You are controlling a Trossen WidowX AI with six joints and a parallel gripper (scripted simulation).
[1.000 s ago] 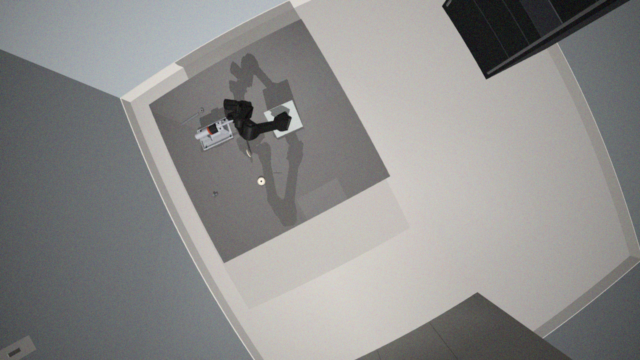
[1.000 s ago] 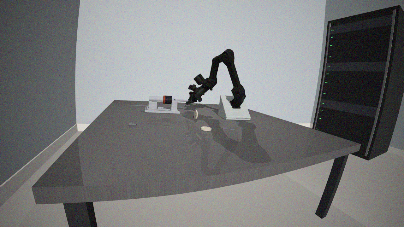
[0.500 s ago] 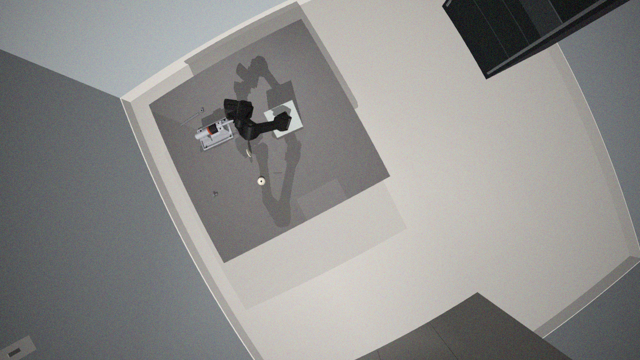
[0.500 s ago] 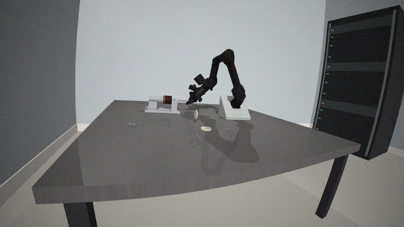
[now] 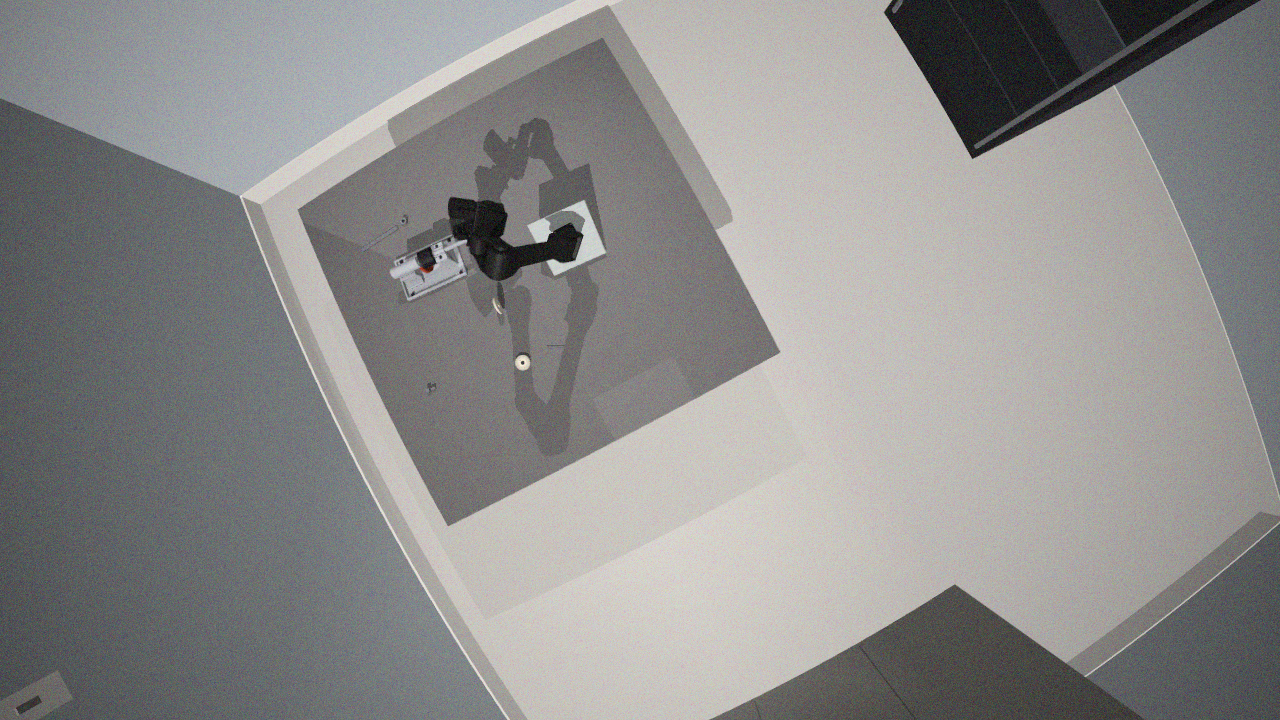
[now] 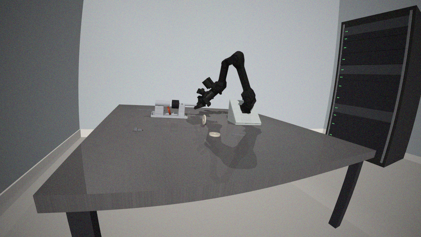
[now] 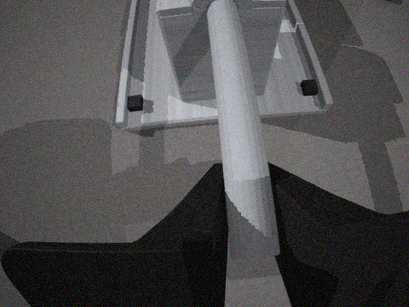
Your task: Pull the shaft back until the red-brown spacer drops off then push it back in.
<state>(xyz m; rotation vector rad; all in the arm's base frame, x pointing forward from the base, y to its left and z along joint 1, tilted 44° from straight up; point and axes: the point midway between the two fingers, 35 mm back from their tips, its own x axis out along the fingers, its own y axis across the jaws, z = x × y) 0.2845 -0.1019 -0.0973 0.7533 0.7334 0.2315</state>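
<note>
Right now my gripper tip is 60 mm short of the pale shaft and 20 mm below it. Also, from my gripper tip: small grey part: 350 mm ahead, 370 mm to the left, 50 mm below; red-brown spacer: 170 mm ahead, 10 mm to the right, 10 mm below; cream disc: 230 mm to the left, 30 mm below.
</note>
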